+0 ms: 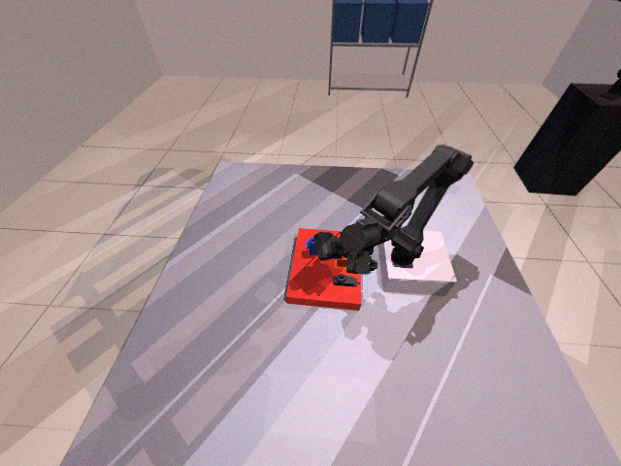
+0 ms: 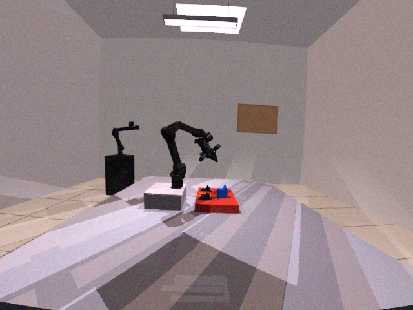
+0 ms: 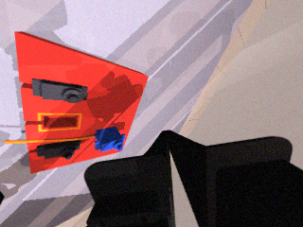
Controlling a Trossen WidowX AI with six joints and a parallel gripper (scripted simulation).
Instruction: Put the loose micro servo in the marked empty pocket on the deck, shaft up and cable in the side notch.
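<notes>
Now: the red deck 220 mm below my gripper tip, 120 mm to the right of it and 30 mm ahead of it.
</notes>
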